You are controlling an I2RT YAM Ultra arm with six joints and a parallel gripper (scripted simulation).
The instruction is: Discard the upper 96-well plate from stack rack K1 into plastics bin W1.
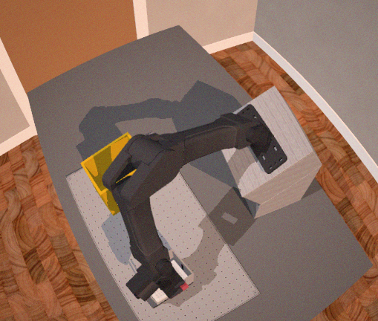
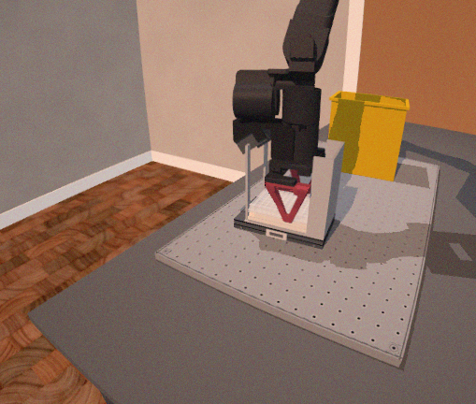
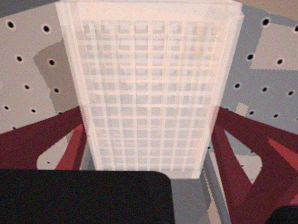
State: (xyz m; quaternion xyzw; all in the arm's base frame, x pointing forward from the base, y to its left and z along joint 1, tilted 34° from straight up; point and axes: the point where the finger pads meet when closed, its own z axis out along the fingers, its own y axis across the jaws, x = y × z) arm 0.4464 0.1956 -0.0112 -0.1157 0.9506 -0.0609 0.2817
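My gripper is now 360 mm to the left of the yellow plastics bin W1 and 50 mm below it.
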